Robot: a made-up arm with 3 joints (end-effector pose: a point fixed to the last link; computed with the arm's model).
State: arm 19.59 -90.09 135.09
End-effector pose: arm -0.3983 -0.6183 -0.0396 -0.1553 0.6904 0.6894 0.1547
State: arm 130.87 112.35 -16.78
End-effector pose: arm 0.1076 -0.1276 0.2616 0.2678 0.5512 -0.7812 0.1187
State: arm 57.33 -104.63 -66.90
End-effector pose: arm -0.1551 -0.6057 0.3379 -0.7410 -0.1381 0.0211 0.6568
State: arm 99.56 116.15 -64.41
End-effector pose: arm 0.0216 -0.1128 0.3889 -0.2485 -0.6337 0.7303 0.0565
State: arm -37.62 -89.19 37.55
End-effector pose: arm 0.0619 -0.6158 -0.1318 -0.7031 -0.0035 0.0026 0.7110
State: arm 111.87 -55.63 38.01
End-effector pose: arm -0.3153 -0.4859 0.4377 -0.0085 0.7779 0.5268 0.3425
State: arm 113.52 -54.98 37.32
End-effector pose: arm -0.3080 -0.4836 0.4463 -0.0023 0.7839 0.5214 0.3372
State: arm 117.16 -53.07 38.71
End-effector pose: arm -0.2947 -0.4727 0.4691 0.0333 0.7975 0.5143 0.3137
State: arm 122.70 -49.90 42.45
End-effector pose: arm -0.2720 -0.4524 0.5053 0.0995 0.8149 0.5024 0.2712
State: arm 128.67 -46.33 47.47
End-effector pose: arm -0.2415 -0.4277 0.5435 0.1776 0.8272 0.4849 0.2218
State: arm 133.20 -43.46 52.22
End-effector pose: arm -0.2135 -0.4064 0.5717 0.2432 0.8302 0.4675 0.1817
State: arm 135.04 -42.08 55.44
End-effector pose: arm -0.2007 -0.3949 0.5847 0.2796 0.8273 0.4597 0.1616
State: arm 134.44 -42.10 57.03
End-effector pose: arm -0.2047 -0.3931 0.5853 0.2886 0.8225 0.4635 0.1594
